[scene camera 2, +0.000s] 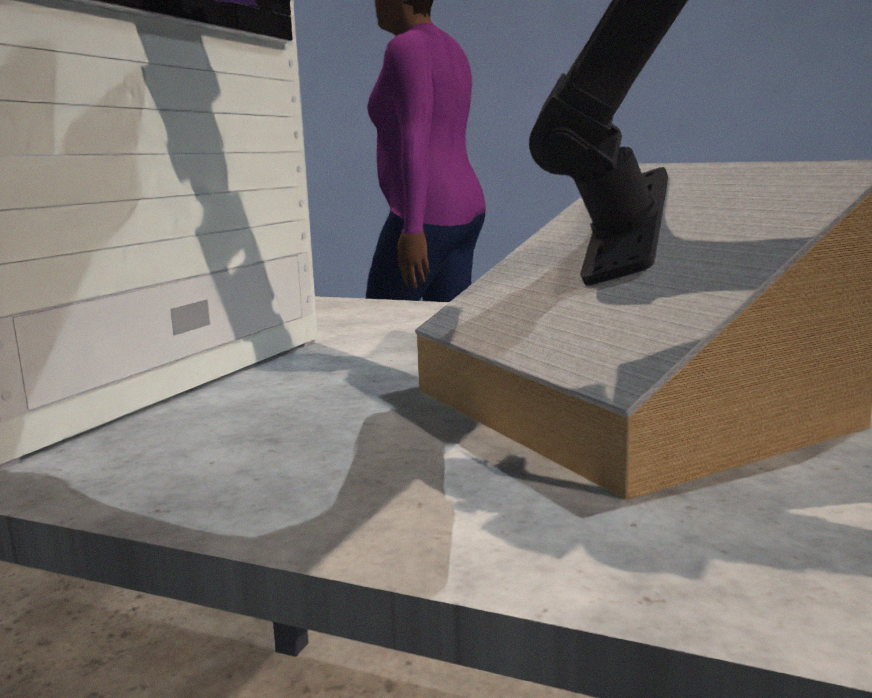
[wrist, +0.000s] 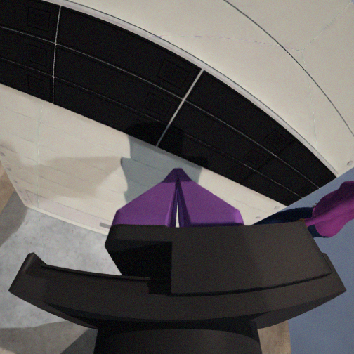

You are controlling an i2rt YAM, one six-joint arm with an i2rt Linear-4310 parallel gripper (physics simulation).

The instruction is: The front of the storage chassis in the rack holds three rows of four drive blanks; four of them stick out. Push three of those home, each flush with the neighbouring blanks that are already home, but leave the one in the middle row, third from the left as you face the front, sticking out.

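Frame: origin at the arm's base, x left, y up, z ahead, level; metres.
Where they show: arm's base at its link origin: [scene camera 2: 628, 226].
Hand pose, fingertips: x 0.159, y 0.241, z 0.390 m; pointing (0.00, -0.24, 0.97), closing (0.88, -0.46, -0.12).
Note:
Things, the pixels of their top centre, and the offset from my fingertips. "spot": a spot on its surface instead. Level surfaces: height alone.
- storage chassis at a spot on its surface: [scene camera 2: 272, 20] spot: dz +0.050, dx -0.159, dy +0.000 m
- rack at a spot on its surface: [scene camera 2: 254, 134] spot: dz +0.063, dx -0.123, dy -0.132 m
- grey table at its surface level: dy -0.421 m
The black front of the storage chassis [scene camera 2: 272, 20] [wrist: 115, 75] shows in the wrist view as three rows of dark drive blanks divided by pale vertical lines; at the left it runs out of view. In scene camera 2 its lower edge shows at the top left. In the wrist view I cannot tell which blanks stick out; the blanks in view look about level. My gripper [wrist: 177, 174] is shut and empty, its purple fingertips pointing toward the rack front, below the blanks in the picture. In scene camera 2 a bit of purple shows at the top edge, before the chassis. A shadow falls across the lower blanks.
The rack [scene camera 2: 254, 134] [wrist: 30, 120] has pale panels below the chassis and stands on a grey table [scene camera 2: 509, 553] [wrist: 65, 250]. The arm's base is mounted on a sloped block [scene camera 2: 756, 363] at the right. A person in a purple top [scene camera 2: 436, 131] [wrist: 335, 210] stands behind the table.

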